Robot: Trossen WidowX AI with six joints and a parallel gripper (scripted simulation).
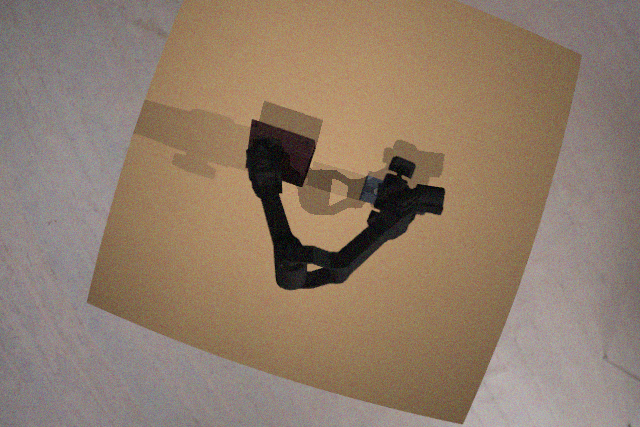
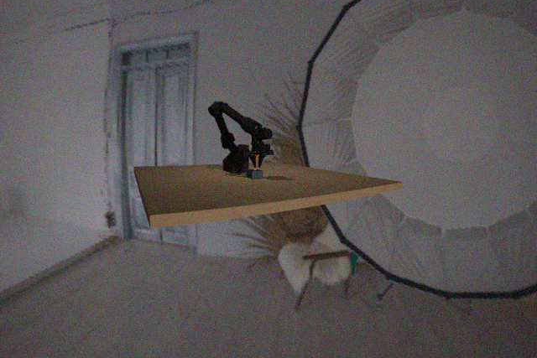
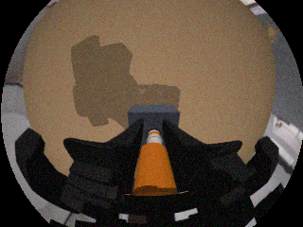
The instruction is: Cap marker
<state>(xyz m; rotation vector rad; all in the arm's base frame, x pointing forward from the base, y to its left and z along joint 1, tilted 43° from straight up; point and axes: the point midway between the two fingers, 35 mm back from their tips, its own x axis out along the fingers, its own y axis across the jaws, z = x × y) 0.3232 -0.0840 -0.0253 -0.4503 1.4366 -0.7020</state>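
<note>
Right now my gripper tip is 2 cm past the orange cap and 5 cm below it. Also, from my gripper tip: grey holder block: 3 cm behind, 4 cm below.
</note>
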